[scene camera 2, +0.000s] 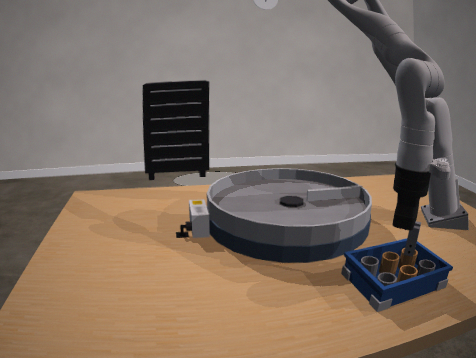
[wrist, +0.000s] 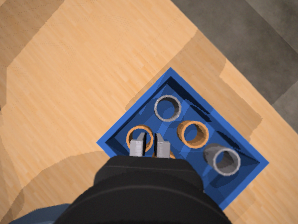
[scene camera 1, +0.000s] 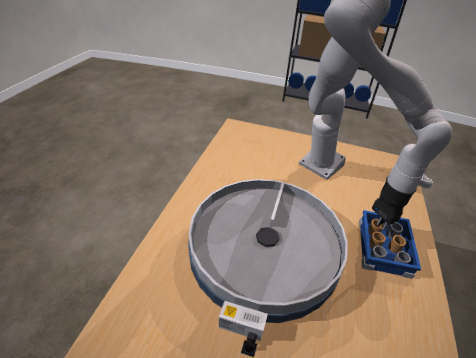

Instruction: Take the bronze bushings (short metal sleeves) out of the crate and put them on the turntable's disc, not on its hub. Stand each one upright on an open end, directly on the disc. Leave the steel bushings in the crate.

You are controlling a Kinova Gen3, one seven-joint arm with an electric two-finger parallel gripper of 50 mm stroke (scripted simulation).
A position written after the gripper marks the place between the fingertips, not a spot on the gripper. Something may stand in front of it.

Note:
In view: the gripper (scene camera 2: 409, 253), a steel bushing (wrist: 229, 165) and a blue crate (scene camera 2: 380, 297).
The gripper also shows in the wrist view (wrist: 150, 140) and in scene camera 1 (scene camera 1: 382, 226). The blue crate shows as well in the wrist view (wrist: 221, 189) and in scene camera 1 (scene camera 1: 409, 270).

